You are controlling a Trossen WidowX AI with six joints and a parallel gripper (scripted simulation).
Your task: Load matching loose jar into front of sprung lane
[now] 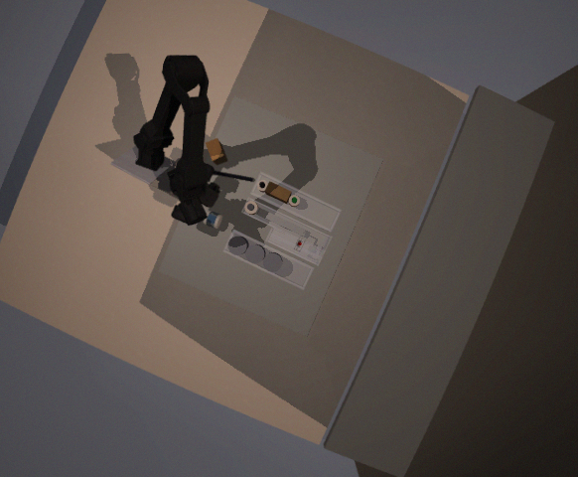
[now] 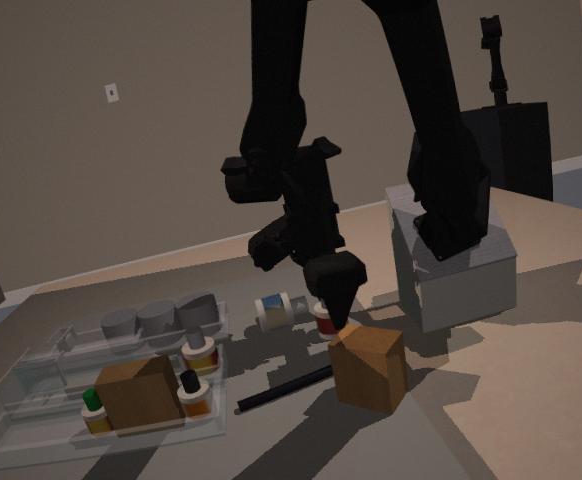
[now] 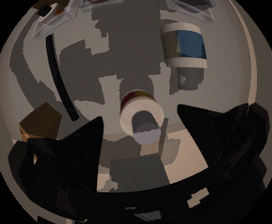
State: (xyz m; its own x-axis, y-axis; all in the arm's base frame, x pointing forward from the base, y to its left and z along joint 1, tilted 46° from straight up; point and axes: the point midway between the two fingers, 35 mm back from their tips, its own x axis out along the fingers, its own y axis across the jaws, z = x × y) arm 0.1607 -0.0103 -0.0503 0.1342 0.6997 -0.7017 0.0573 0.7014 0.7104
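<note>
Now: gripper tip 60 mm to the left of the blue-labelled jar and 50 mm short of it. The rest, counted from my gripper tip: black rod (100 mm to the left, 70 mm ahead, 20 mm below); then pusher plate (280 mm ahead, 20 mm to the right, 20 mm above); then black-capped jar (180 mm ahead, 100 mm to the left, 10 mm above).
</note>
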